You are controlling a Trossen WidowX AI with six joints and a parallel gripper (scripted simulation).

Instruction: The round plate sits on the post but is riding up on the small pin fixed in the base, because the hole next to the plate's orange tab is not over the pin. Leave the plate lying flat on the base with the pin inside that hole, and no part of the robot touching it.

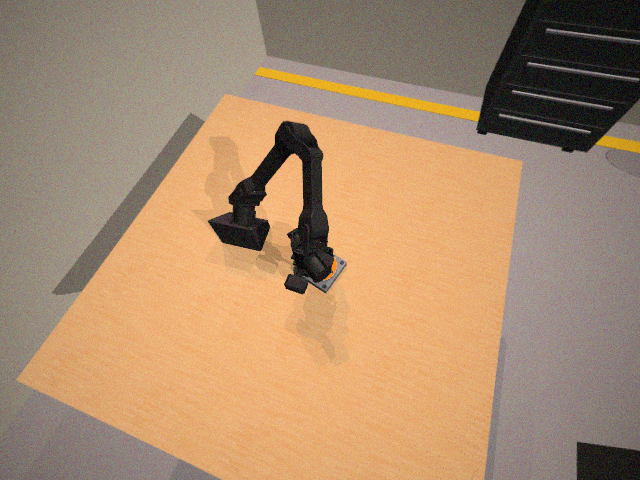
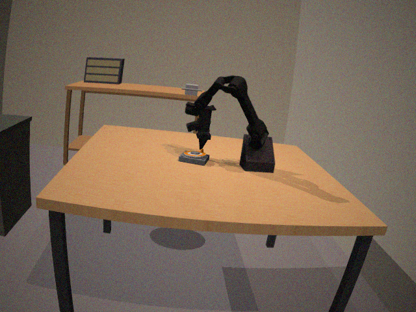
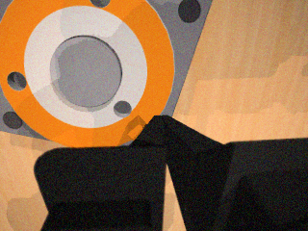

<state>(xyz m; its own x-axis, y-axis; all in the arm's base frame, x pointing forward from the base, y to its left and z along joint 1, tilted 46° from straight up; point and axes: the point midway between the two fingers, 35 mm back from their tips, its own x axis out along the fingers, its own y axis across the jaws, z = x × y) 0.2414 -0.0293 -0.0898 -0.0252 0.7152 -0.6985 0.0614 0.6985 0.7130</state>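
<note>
Right now the square grey base is 40 mm to the left of my gripper tip, 30 mm ahead of it and 20 mm below it.
</note>
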